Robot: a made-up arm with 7 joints.
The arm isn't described. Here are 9 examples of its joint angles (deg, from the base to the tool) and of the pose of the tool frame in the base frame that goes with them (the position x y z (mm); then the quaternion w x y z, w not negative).
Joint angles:
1: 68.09 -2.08 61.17 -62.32 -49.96 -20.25 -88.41
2: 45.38 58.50 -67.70 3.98 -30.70 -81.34 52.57
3: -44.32 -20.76 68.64 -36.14 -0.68 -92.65 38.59
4: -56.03 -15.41 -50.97 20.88 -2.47 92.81 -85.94
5: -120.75 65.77 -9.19 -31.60 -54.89 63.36 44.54
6: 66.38 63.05 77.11 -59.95 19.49 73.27 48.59
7: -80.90 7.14 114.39 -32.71 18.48 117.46 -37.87
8: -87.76 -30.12 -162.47 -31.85 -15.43 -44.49 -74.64
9: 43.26 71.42 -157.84 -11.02 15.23 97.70 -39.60
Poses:
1: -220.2 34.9 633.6 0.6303 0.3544 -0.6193 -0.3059
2: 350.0 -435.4 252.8 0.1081 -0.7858 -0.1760 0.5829
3: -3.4 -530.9 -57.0 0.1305 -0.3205 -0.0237 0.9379
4: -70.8 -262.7 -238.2 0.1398 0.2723 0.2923 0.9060
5: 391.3 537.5 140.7 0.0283 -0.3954 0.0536 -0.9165
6: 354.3 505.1 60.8 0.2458 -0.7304 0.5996 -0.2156
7: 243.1 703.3 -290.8 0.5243 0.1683 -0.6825 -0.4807
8: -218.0 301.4 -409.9 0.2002 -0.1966 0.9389 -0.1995
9: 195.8 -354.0 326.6 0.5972 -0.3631 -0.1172 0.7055
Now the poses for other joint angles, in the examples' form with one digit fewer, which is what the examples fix.
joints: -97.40 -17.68 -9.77 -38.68 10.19 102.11 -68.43
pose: 149 -231 -233 0.071 0.314 0.414 0.852
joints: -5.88 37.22 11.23 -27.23 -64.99 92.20 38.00
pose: 482 -109 -109 0.305 0.351 0.843 0.270
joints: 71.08 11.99 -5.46 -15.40 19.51 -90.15 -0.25
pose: -504 258 756 0.655 0.583 -0.474 0.081
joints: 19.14 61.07 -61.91 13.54 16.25 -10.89 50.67
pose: 40 -187 296 0.601 -0.652 0.161 0.433
